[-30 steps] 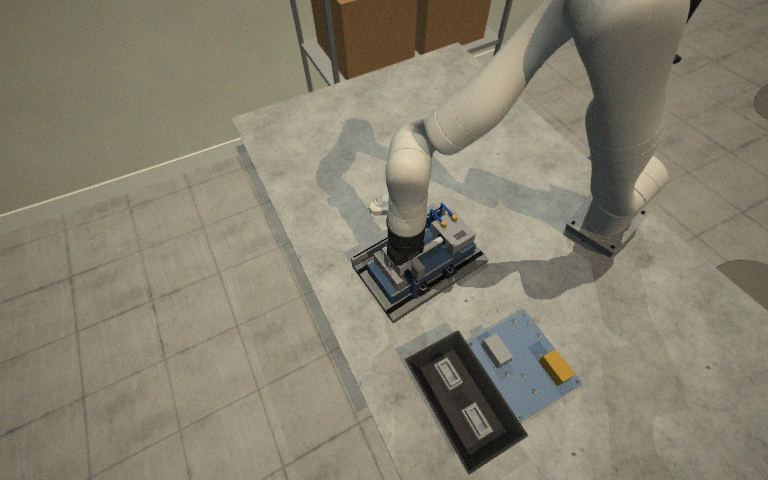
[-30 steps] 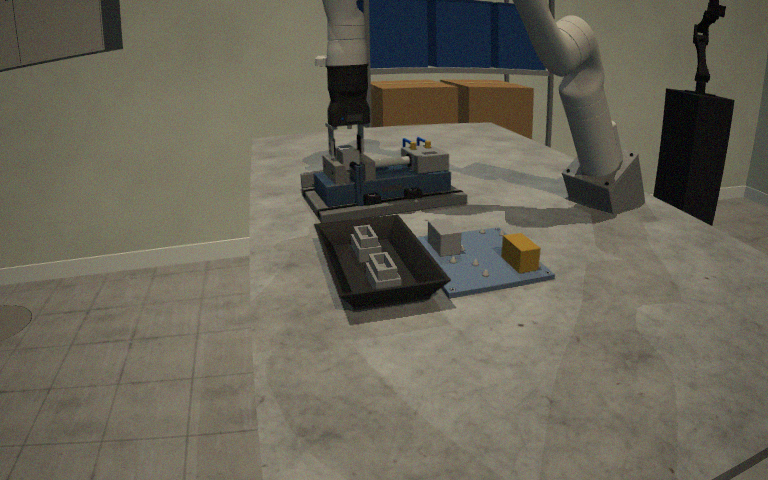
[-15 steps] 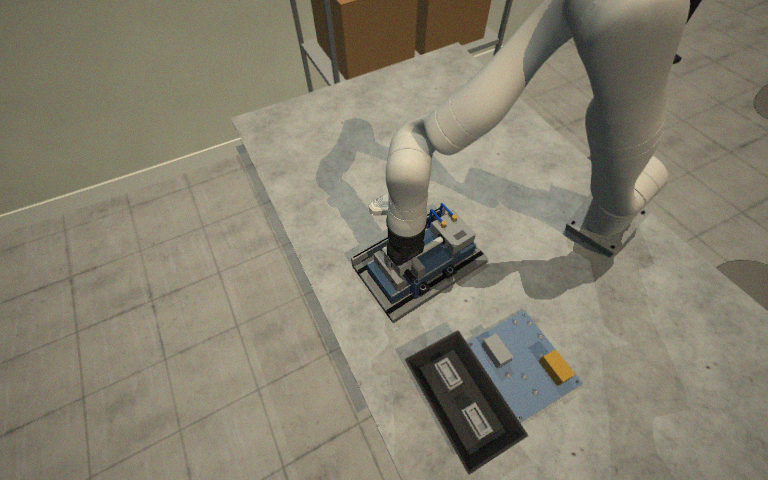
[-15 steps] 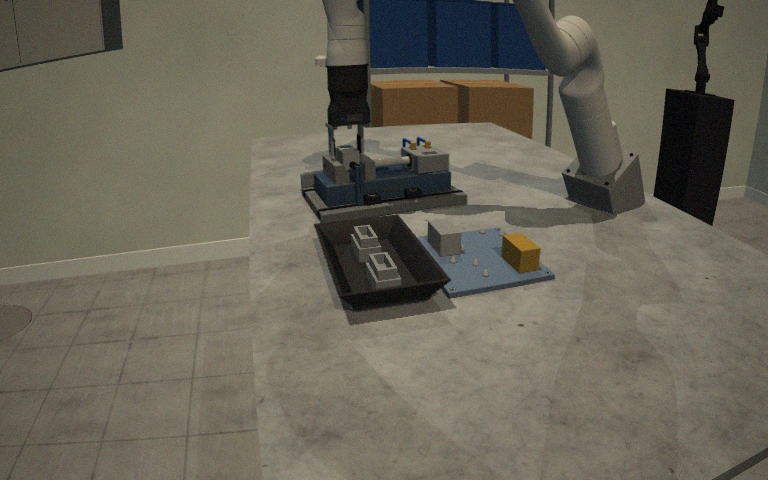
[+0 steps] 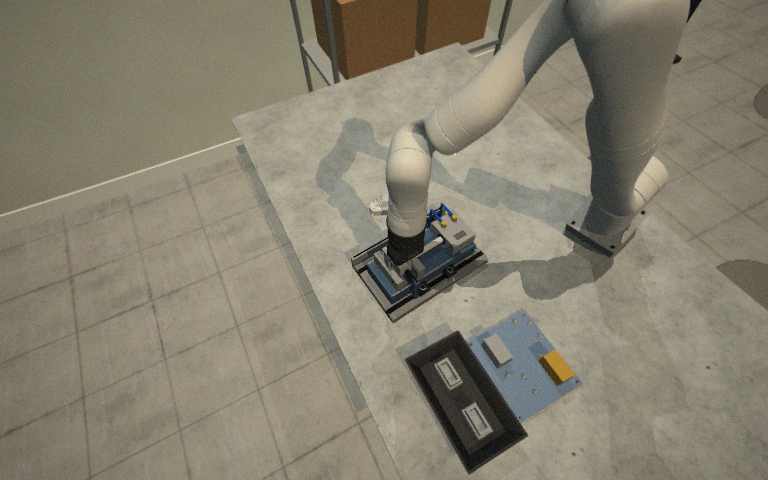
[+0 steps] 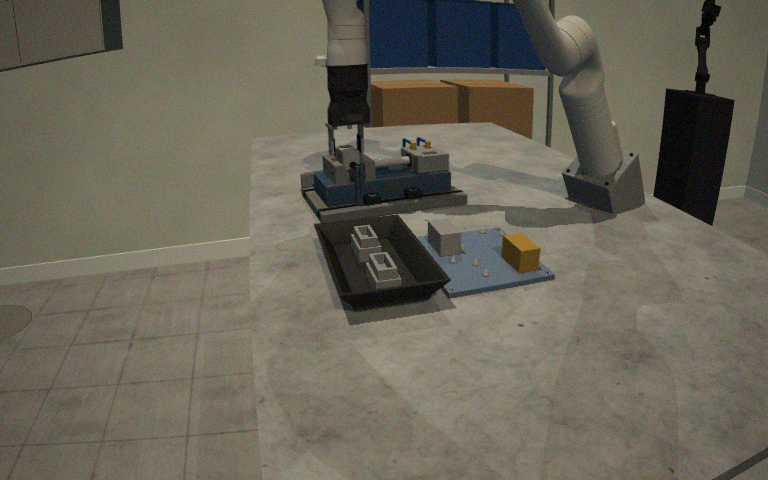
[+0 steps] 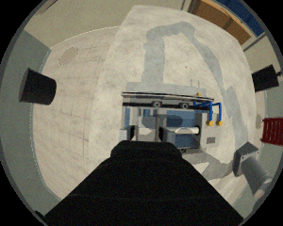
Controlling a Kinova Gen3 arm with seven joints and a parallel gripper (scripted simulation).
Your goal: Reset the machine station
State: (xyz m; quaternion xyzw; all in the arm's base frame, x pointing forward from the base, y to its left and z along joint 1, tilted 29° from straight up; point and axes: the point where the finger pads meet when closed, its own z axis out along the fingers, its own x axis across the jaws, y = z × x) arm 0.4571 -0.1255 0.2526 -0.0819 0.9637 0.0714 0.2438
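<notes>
My gripper is now 50 mm above the fixed jaw, 30 mm short of it and 10 mm to the right of it. The rest, counted from my hand: gray blank (260 mm to the left, 130 mm behind, 100 mm below); vise (80 mm below, 70 mm behind, 20 mm to the right); infeed plate (300 mm to the left, 180 mm behind, 120 mm below).
</notes>
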